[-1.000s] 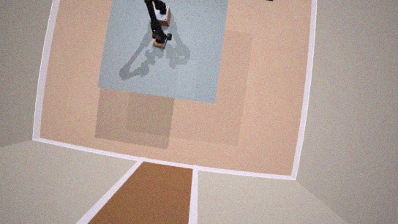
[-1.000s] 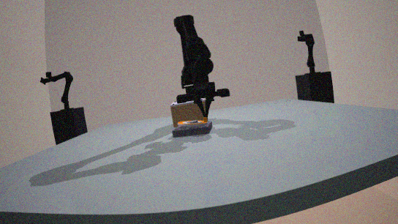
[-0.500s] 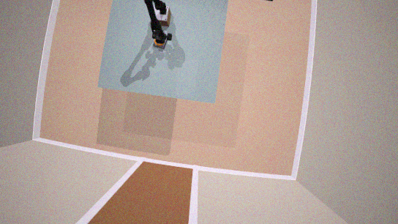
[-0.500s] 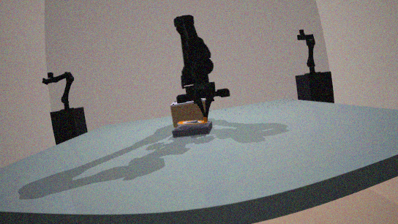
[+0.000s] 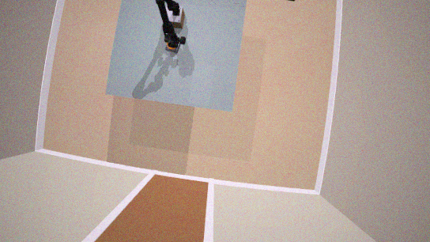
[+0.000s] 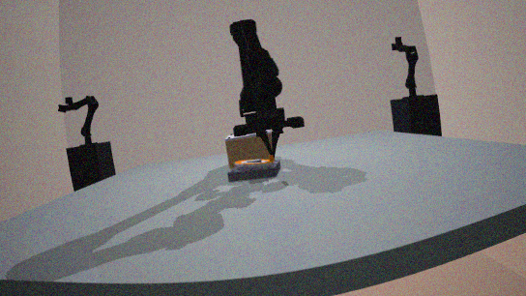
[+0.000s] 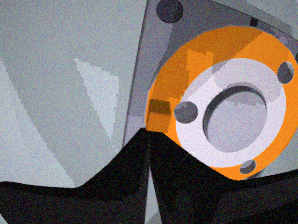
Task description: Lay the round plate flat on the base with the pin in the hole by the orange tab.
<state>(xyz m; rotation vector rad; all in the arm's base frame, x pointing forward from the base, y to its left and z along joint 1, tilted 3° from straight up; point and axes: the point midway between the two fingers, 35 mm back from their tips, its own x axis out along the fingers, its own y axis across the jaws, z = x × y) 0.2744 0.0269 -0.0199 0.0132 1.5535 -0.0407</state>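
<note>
The grey square base lies 50 mm to the right of my gripper tip and 10 mm below it.
</note>
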